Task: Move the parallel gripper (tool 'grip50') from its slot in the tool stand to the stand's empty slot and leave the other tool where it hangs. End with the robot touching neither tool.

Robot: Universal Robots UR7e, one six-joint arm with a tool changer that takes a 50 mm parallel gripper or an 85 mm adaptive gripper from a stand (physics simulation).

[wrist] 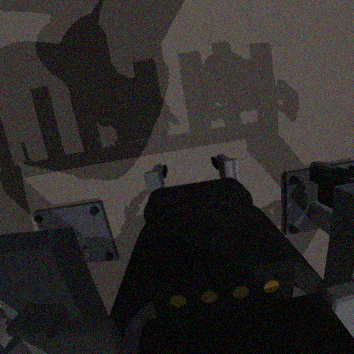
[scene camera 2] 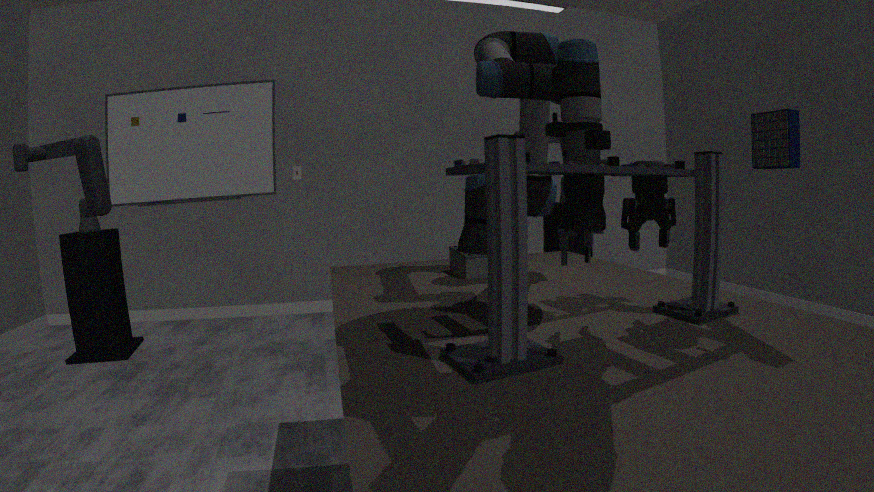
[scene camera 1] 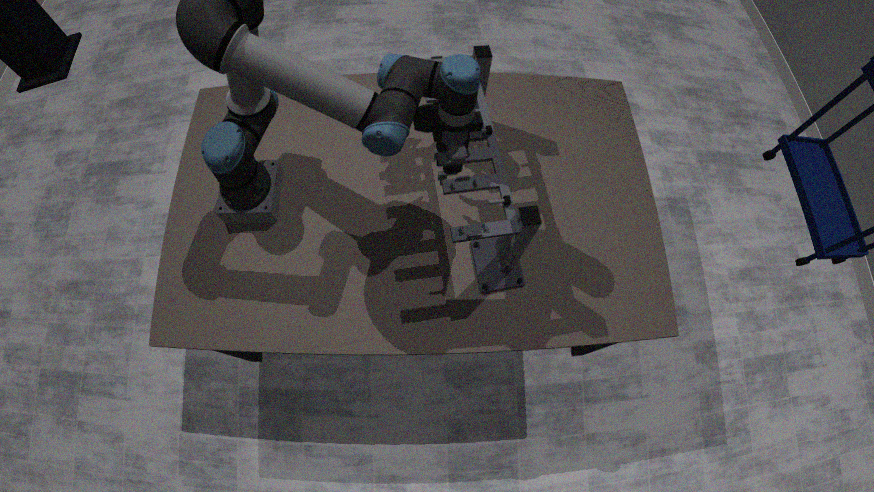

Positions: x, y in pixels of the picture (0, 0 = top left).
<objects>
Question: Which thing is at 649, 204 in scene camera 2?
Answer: An adaptive gripper.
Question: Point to a tool stand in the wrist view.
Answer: At 52, 281
</objects>
